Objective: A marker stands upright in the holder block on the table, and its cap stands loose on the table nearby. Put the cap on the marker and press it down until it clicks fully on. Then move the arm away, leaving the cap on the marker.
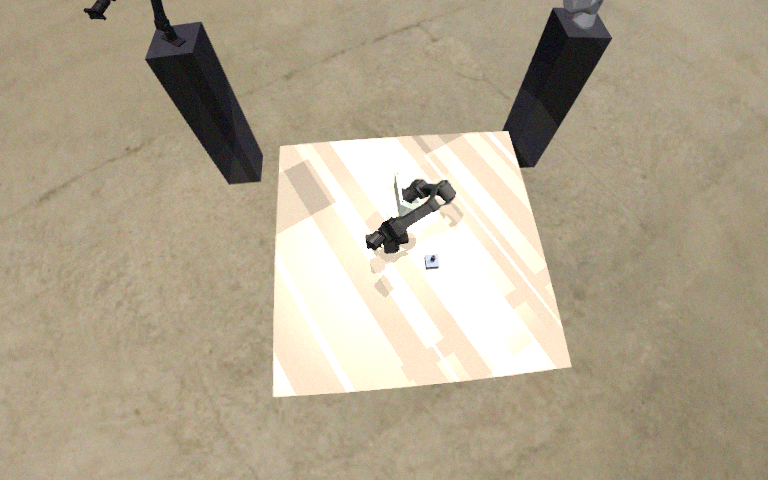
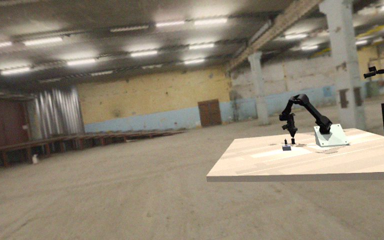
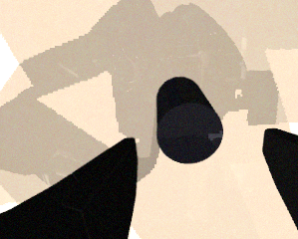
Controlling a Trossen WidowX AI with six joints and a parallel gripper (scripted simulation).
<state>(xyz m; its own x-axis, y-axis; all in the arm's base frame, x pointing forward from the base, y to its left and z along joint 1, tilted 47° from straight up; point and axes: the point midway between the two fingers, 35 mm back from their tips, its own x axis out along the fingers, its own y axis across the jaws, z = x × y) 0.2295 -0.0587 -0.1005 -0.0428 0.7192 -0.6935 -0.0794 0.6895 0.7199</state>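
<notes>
The marker cap is 40 mm below my gripper tip. Round my gripper tip: holder block (210 mm to the left, 80 mm ahead, 40 mm below).
</notes>
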